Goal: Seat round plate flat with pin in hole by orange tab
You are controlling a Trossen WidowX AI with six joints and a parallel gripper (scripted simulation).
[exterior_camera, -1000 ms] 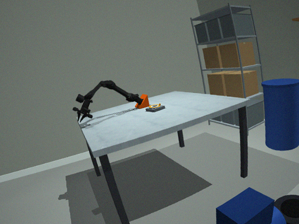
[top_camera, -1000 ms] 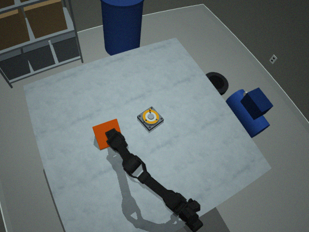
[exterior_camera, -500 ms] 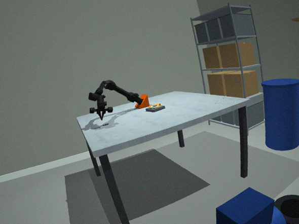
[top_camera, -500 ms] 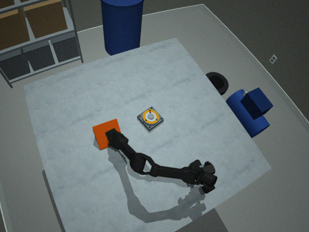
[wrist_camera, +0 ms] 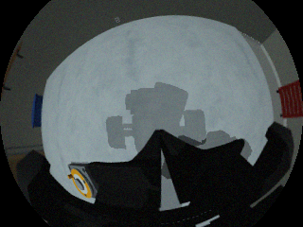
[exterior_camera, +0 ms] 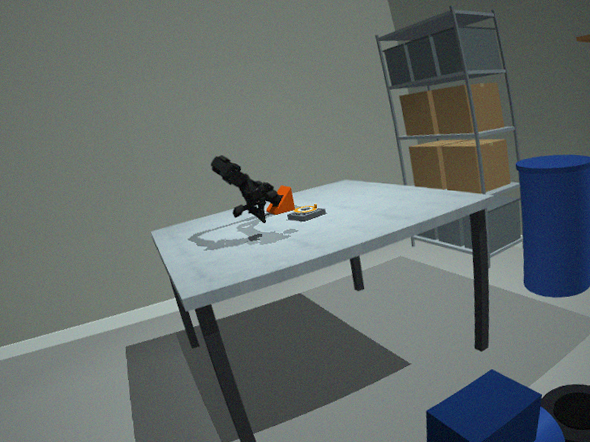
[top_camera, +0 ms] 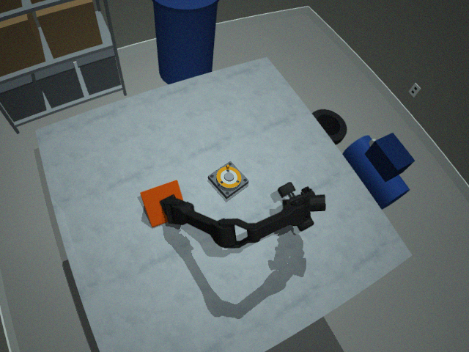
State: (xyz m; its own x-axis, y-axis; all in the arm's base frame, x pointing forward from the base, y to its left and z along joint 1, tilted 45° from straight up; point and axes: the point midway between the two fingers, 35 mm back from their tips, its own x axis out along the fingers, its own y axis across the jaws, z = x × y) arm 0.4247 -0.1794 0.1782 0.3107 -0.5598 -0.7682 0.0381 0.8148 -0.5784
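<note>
The round plate lies 28 cm to the left of my gripper tip, 15 cm behind it and 3 cm below it. The rest, counted from my gripper tip: grey square base 26 cm to the left, 16 cm behind, 4 cm below.
</note>
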